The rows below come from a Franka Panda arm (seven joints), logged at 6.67 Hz.
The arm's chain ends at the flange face. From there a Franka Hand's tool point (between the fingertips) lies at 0.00 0.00 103.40 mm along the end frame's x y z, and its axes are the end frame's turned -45 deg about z.
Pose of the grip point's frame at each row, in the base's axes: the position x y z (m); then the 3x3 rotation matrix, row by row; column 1 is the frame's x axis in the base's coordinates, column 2 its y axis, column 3 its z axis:
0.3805 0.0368 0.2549; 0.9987 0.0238 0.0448; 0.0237 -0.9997 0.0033; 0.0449 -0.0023 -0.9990
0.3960 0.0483 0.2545; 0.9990 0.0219 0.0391; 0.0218 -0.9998 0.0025; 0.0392 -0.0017 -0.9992
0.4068 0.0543 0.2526; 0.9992 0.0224 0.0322; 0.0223 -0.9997 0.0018; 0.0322 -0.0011 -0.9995
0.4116 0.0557 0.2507; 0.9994 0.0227 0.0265; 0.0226 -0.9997 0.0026; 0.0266 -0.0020 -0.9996
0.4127 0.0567 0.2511; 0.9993 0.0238 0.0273; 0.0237 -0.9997 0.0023; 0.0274 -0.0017 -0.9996
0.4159 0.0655 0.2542; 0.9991 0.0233 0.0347; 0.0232 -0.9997 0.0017; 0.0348 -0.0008 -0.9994
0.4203 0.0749 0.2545; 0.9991 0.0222 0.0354; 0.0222 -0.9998 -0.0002; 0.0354 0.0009 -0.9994
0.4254 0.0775 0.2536; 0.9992 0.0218 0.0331; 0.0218 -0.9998 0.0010; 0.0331 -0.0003 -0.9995
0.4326 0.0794 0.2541; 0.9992 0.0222 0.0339; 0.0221 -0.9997 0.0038; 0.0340 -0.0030 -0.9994
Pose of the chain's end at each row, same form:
0.3759 0.0365 0.3582; 0.7230 -0.6894 0.0448; -0.6901 -0.7237 0.0033; 0.0301 -0.0334 -0.9990
0.3920 0.0480 0.3578; 0.7219 -0.6909 0.0391; -0.6916 -0.7224 0.0025; 0.0265 -0.0289 -0.9992
0.4035 0.0541 0.3559; 0.7224 -0.6907 0.0322; -0.6911 -0.7227 0.0018; 0.0220 -0.0235 -0.9995
0.4089 0.0554 0.3541; 0.7227 -0.6906 0.0265; -0.6909 -0.7229 0.0026; 0.0174 -0.0202 -0.9996
0.4099 0.0565 0.3545; 0.7234 -0.6898 0.0273; -0.6901 -0.7237 0.0023; 0.0182 -0.0206 -0.9996
0.4123 0.0653 0.3575; 0.7229 -0.6900 0.0347; -0.6905 -0.7233 0.0017; 0.0240 -0.0252 -0.9994
0.4166 0.0749 0.3578; 0.7222 -0.6908 0.0354; -0.6913 -0.7227 -0.0002; 0.0257 -0.0244 -0.9994
0.4220 0.0774 0.3569; 0.7220 -0.6911 0.0331; -0.6916 -0.7224 0.0010; 0.0232 -0.0236 -0.9995
0.4291 0.0790 0.3574; 0.7222 -0.6908 0.0339; -0.6913 -0.7225 0.0038; 0.0219 -0.0262 -0.9994

